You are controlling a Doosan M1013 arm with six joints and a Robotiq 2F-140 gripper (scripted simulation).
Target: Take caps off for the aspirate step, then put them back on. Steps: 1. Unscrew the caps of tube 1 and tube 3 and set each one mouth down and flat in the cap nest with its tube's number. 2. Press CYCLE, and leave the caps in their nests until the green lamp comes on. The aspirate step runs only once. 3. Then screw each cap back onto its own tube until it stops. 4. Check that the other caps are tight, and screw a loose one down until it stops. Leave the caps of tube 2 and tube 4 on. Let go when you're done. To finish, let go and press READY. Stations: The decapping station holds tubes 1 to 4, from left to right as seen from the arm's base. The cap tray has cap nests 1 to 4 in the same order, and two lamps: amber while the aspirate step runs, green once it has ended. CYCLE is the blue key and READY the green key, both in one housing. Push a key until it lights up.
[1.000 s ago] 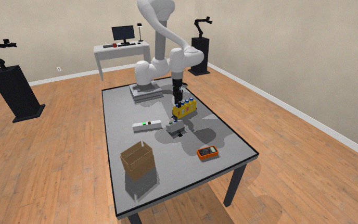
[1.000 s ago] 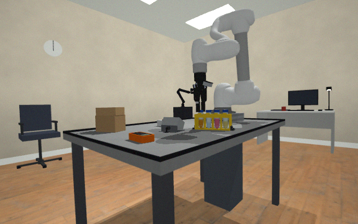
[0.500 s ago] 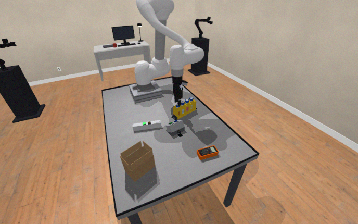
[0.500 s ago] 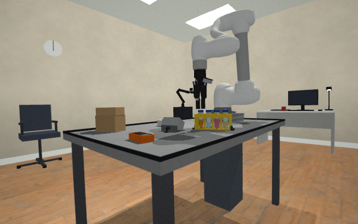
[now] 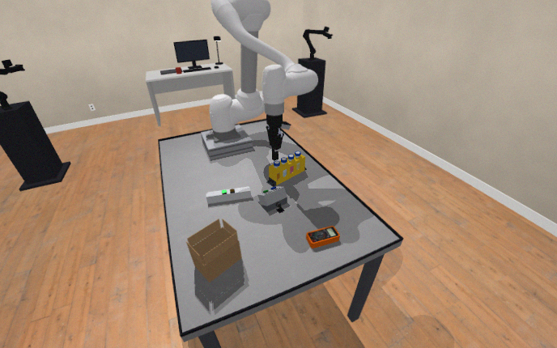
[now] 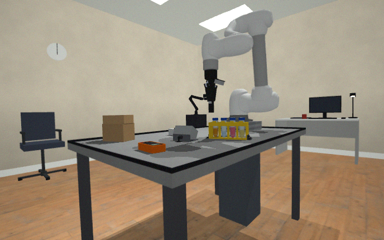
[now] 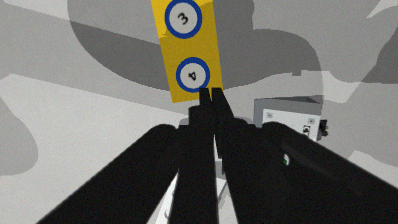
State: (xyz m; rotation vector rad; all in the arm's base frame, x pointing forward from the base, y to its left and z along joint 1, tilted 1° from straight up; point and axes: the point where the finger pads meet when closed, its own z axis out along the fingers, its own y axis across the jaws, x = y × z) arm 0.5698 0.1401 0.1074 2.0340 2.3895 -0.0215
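Right now my hand is 120 mm short of the green key, 100 mm to the left of it and 120 mm above it. From my hand the other things lie so: orange multimeter (450 mm ahead, 20 mm to the left, 170 mm below); then grey key housing (140 mm ahead, 80 mm to the right, 130 mm below); then blue key (110 mm ahead, 60 mm to the right, 120 mm below).
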